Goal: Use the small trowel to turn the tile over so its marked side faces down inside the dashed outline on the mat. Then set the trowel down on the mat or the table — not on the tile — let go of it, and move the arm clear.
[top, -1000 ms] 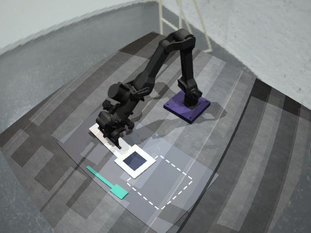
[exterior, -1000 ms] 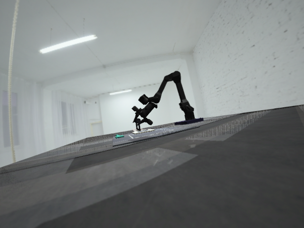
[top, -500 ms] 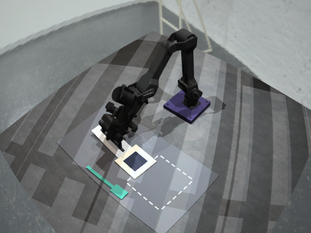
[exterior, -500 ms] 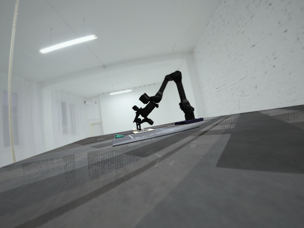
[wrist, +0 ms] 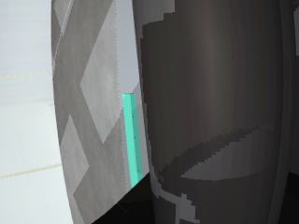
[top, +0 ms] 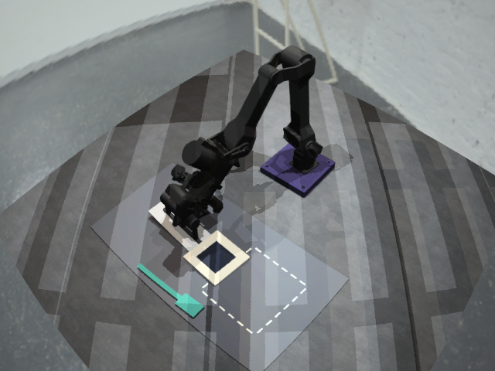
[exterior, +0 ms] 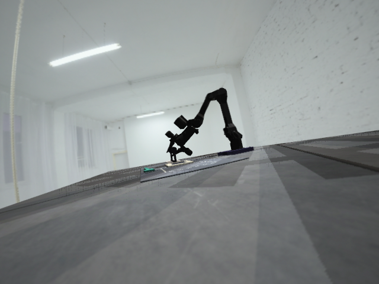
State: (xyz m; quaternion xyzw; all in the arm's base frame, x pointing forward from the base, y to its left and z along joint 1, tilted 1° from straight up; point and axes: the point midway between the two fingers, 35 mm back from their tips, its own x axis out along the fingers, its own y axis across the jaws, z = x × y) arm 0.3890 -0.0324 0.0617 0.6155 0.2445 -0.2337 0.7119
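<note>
Now: gripper tip 30 mm past the tile, 110 mm to the right of it and 50 mm above it. Round my gripper tip: black-handled trowel: 30 mm behind, 10 mm below; teal trowel: 120 mm ahead, 120 mm to the left, 50 mm below; grey mat: 20 mm behind, 80 mm to the left, 80 mm below.
</note>
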